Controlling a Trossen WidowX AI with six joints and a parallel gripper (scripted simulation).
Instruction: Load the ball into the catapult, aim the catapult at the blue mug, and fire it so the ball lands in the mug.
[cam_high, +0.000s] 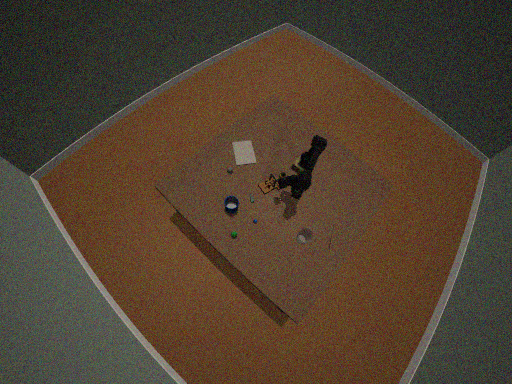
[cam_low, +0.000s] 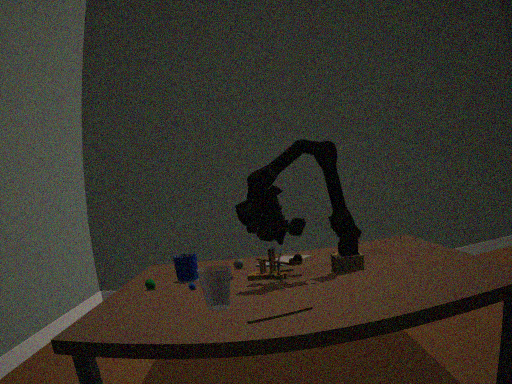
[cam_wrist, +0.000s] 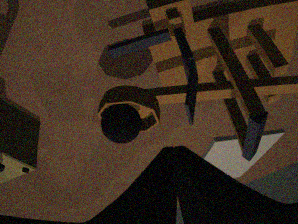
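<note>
Now: gripper tip 60 mm past the dark ball, 50 mm to the left of it and 70 mm above it. Also, from my gripper tip: small blue ball (320 mm ahead, 10 mm to the left, 110 mm below); blue mug (350 mm ahead, 160 mm to the right, 100 mm below); wooden catapult (10 mm ahead, 50 mm to the right, 70 mm below).
</note>
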